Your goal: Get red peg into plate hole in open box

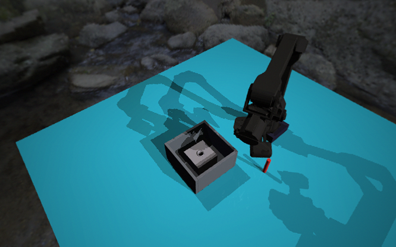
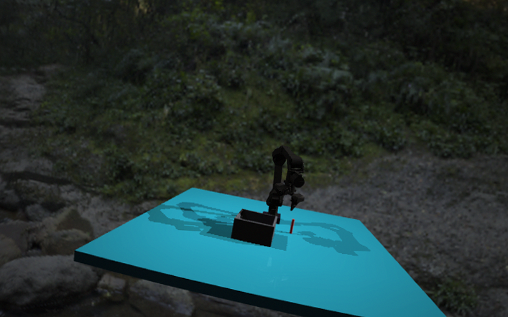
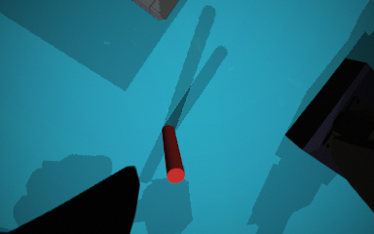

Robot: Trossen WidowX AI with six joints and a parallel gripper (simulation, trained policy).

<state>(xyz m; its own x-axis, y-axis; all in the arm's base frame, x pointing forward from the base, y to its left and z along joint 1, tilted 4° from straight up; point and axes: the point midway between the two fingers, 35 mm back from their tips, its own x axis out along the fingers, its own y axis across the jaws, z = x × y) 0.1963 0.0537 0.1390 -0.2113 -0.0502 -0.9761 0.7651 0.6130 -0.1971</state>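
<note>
The red peg lies 10 cm below my gripper tip, 6 cm to the left of it and 1 cm behind it. Round my gripper tip: dark grey box: 14 cm to the right, 13 cm ahead, 12 cm below; grey plate: 14 cm to the right, 13 cm ahead, 10 cm below.
</note>
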